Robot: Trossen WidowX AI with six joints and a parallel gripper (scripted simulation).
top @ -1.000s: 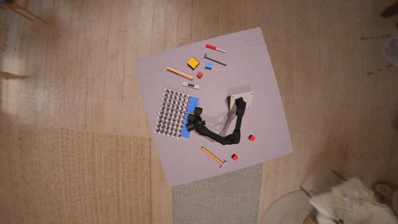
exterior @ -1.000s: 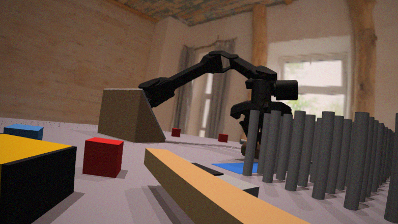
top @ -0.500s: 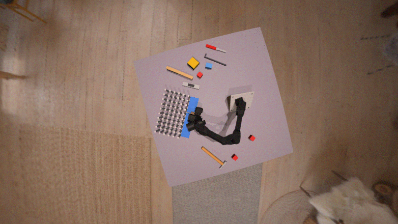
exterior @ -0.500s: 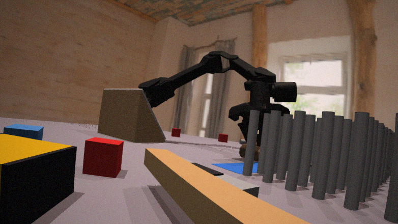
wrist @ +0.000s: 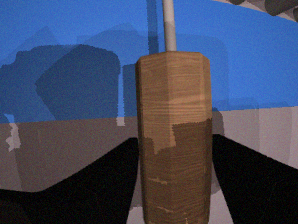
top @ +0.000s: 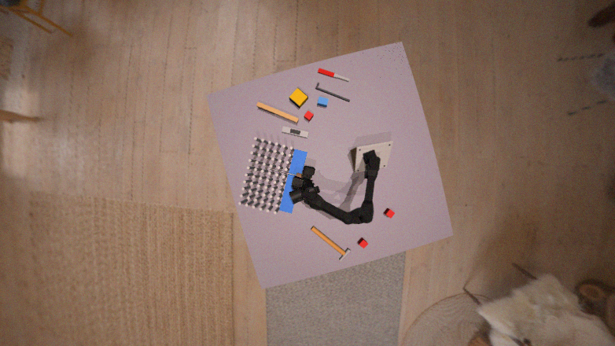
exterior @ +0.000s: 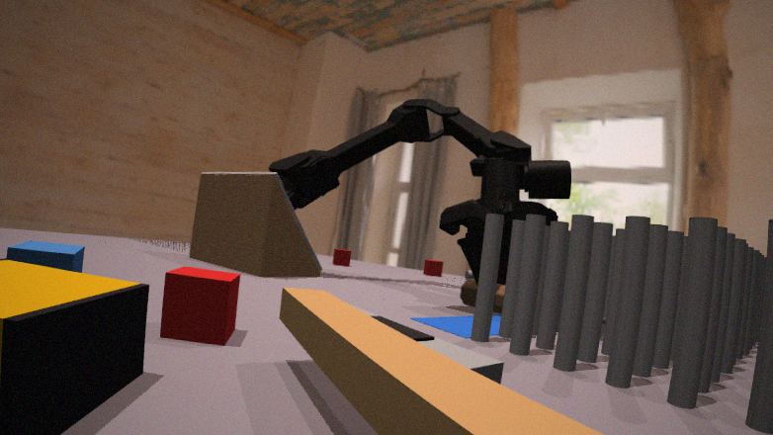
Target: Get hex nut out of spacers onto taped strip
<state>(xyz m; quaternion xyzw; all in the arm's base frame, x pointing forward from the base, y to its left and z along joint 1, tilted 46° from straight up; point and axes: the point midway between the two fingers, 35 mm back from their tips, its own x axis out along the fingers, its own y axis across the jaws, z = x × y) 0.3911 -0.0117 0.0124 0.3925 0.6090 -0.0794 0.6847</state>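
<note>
My gripper tip is 7 cm short of the blue taped strip and 2 cm above it. Round my gripper tip: wooden-handled file (9 cm ahead, 6 cm to the right); hex nut (17 cm ahead, 12 cm to the right, 1 cm below); grey bar (27 cm to the right, 5 cm behind).
</note>
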